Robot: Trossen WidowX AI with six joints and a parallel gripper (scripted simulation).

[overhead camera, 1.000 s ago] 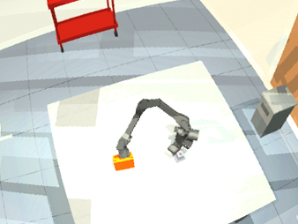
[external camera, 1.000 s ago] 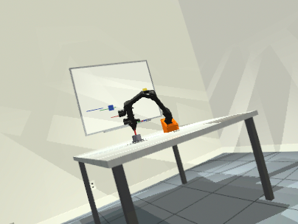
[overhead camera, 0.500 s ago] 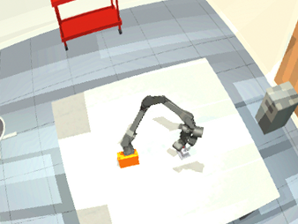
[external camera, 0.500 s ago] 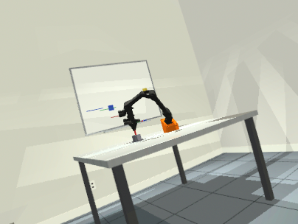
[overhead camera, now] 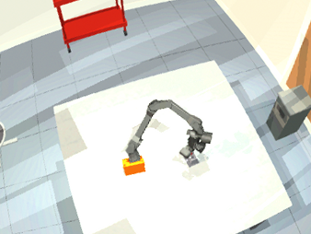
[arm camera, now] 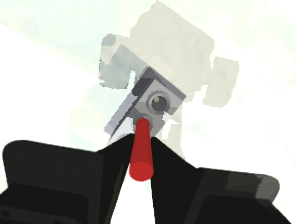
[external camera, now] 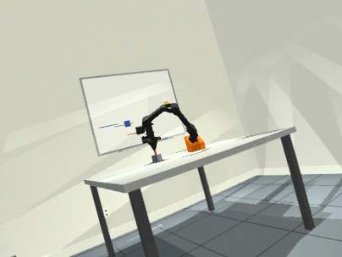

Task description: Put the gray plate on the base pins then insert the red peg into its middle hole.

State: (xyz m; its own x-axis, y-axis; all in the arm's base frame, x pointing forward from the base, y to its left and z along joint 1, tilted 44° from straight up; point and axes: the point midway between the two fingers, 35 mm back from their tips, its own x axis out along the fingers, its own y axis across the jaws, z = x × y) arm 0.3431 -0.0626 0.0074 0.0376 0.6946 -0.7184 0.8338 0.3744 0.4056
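Right now my gripper tip is right at the red peg. From my gripper tip the other things lie so: gray plate 5 cm below; then base 9 cm below.
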